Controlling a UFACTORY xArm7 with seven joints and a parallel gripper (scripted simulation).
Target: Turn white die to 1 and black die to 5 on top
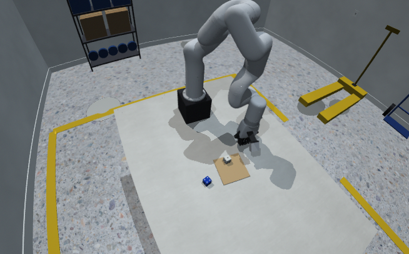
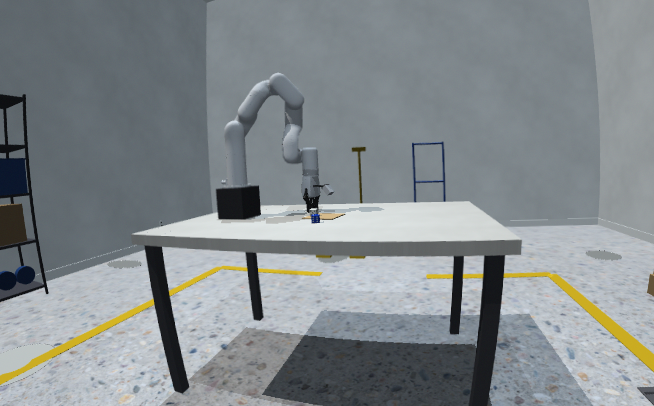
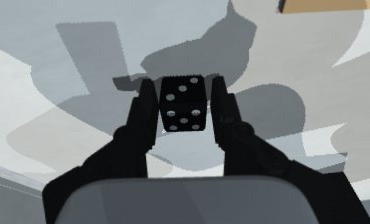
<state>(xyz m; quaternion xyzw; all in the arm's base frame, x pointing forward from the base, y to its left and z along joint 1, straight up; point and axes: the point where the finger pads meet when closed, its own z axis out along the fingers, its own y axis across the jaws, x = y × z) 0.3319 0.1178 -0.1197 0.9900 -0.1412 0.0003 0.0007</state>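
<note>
Now: hand 10 mm above the black die. Round my hand: blue die 300 mm to the right, 90 mm ahead, 10 mm below; then white die 150 mm to the right, 40 mm ahead; then tan mat 150 mm to the right, 90 mm ahead, 20 mm below.
</note>
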